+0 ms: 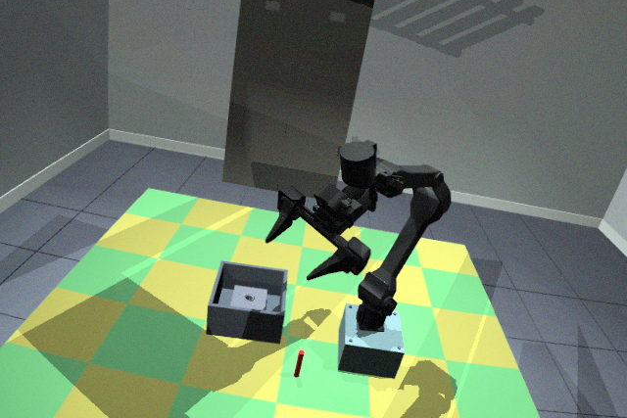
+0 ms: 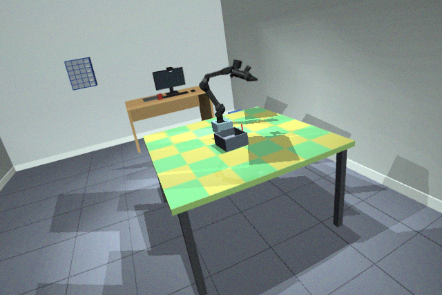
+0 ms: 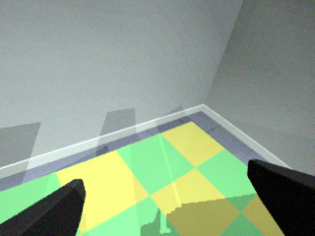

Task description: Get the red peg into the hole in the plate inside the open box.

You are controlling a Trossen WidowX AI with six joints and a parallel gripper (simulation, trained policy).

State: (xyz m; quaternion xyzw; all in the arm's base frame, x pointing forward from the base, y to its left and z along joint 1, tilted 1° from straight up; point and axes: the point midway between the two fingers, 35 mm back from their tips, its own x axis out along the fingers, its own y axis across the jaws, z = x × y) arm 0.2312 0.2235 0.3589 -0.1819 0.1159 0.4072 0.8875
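The red peg lies 80 mm behind my gripper tip, 150 mm to the right of it and 390 mm below it. Round my gripper tip: grey box: 60 mm ahead, 340 mm to the right, 410 mm below; pale plate: 60 mm ahead, 340 mm to the right, 390 mm below.
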